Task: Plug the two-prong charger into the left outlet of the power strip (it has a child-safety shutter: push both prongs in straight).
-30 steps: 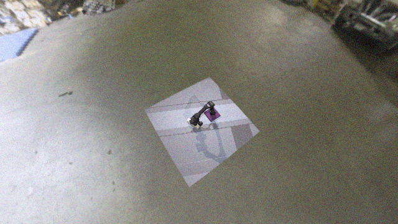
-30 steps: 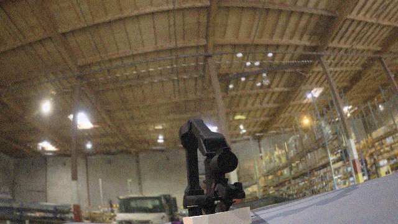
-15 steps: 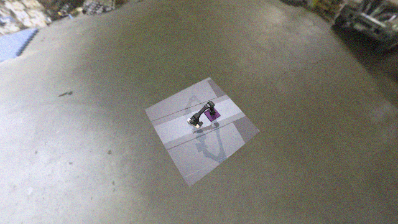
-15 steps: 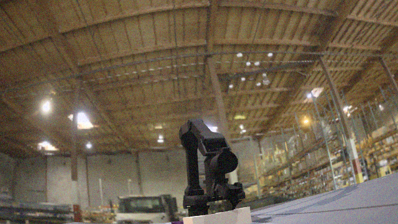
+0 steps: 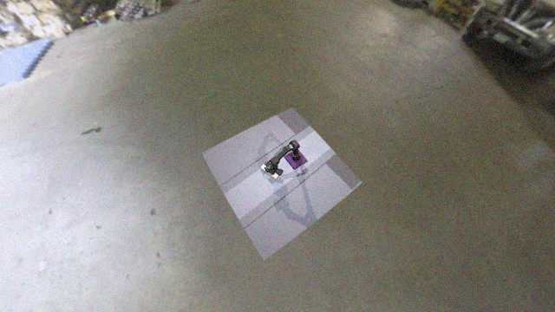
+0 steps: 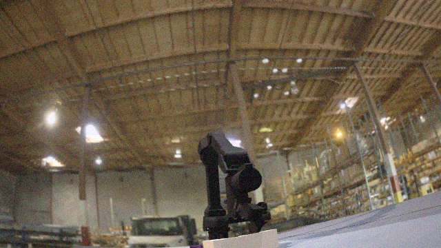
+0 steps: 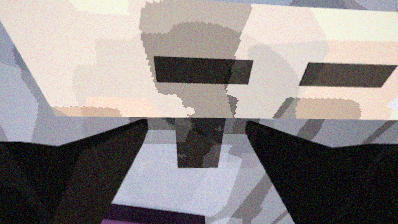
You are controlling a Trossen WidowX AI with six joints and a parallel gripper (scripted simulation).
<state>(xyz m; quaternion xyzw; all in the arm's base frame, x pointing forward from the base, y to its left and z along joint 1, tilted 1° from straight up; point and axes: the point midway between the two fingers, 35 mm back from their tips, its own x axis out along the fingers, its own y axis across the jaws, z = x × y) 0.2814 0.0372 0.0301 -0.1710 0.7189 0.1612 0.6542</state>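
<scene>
Right now my gripper tip is 20 mm short of the two-prong charger, 10 mm to the right of it and 10 mm below it.
</scene>
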